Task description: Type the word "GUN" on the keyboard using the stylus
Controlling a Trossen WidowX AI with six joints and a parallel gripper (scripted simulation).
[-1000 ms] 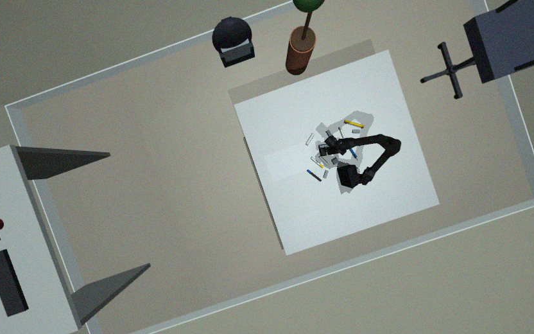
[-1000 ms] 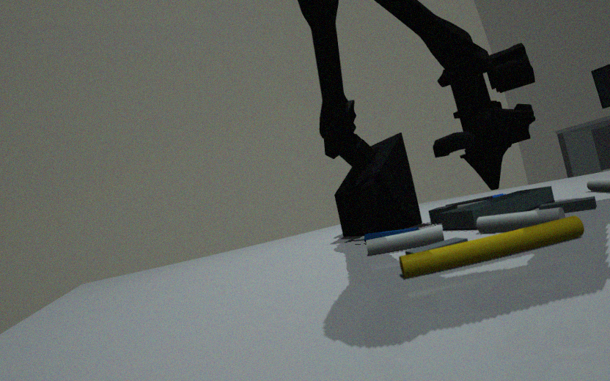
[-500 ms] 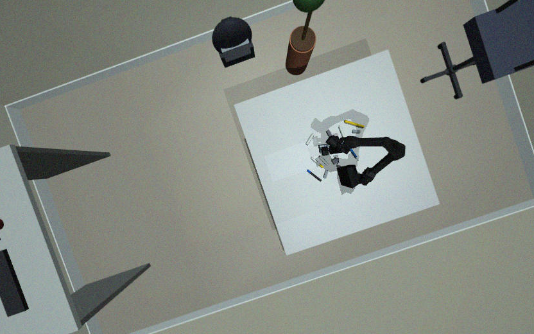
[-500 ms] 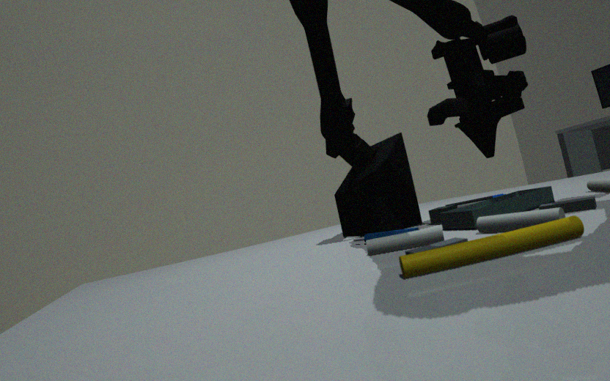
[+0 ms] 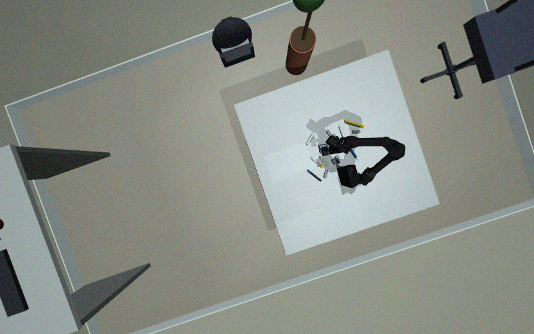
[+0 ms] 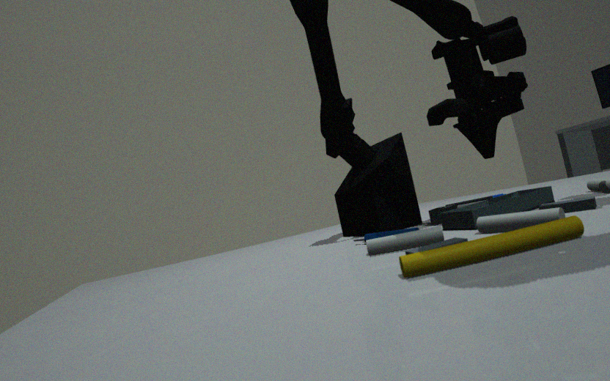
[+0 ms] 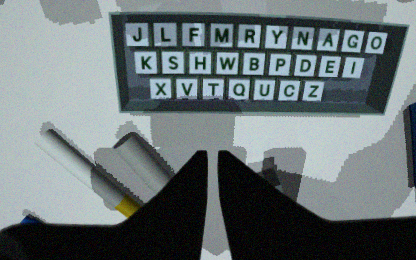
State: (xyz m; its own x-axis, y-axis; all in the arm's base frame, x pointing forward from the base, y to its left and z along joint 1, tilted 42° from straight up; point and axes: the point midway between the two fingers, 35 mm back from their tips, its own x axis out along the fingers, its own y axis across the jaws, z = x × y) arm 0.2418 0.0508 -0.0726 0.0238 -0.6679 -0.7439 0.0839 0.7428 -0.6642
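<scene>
Right now the blue stylus is 9 cm behind my gripper tip, 21 cm to the right of it and 9 cm below it. The rest, counted from my gripper tip: grey block (13 cm ahead, 5 cm to the right, 9 cm below); then blue-black pen (14 cm behind, 16 cm to the left, 9 cm below); then yellow-tipped pen (8 cm behind, 9 cm to the left, 9 cm below).
</scene>
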